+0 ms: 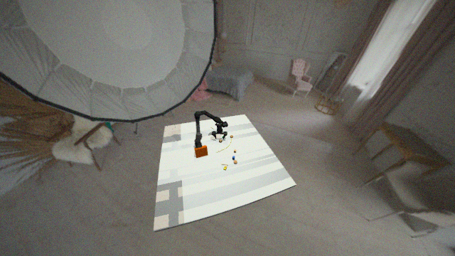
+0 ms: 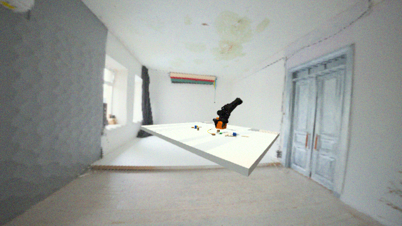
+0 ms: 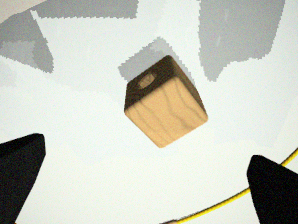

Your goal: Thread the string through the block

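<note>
The wooden block is 1 cm ahead of my gripper tip and 4 cm below it. Round my gripper tip: green block 6 cm ahead, 8 cm to the left, 4 cm below; yellow piece 39 cm to the right, 4 cm below; blue cube 1 cm ahead, 21 cm to the left, 3 cm below.
</note>
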